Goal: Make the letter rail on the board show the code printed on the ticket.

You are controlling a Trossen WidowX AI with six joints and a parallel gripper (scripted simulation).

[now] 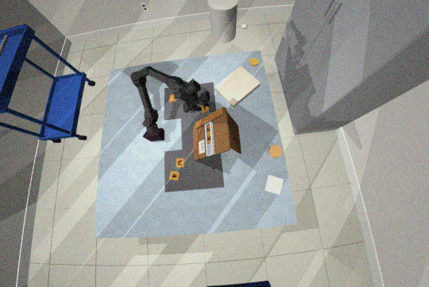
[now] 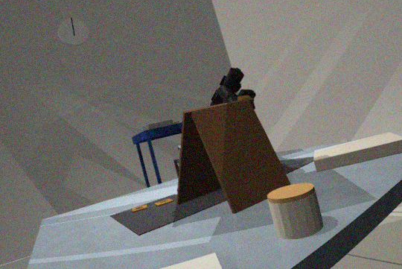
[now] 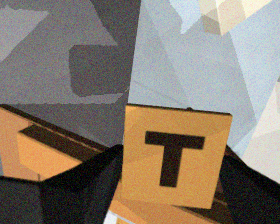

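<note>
My gripper tip is 70 mm past the white ticket, 210 mm to the left of it and 100 mm above it. From my gripper tip the other things lie so: yellow disc (460 mm ahead, 390 mm to the left, 180 mm below); then cream slab (270 mm ahead, 200 mm to the left, 170 mm below); then tan-lidded jar (370 mm ahead, 340 mm to the right, 160 mm below).
</note>
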